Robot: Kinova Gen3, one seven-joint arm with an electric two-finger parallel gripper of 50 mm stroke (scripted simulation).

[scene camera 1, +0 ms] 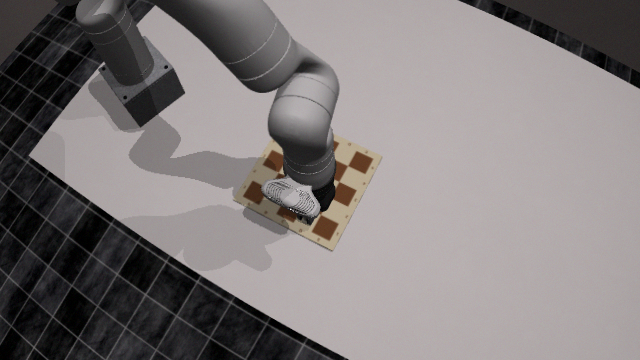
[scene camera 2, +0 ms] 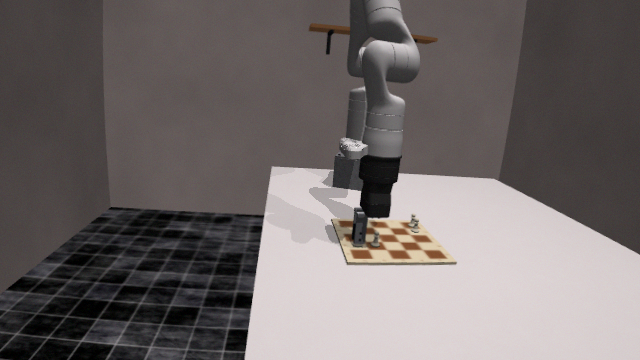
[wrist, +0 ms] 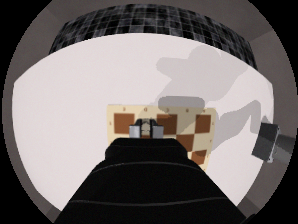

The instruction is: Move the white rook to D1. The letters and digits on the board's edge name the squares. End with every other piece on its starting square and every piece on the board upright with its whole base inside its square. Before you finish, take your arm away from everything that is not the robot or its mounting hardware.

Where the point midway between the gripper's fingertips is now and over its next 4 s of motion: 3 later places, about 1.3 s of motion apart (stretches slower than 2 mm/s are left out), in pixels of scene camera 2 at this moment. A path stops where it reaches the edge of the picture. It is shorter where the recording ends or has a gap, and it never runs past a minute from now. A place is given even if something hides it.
My gripper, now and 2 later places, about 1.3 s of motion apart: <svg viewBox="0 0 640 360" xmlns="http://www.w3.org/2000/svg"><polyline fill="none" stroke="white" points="357,241 362,198 367,160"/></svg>
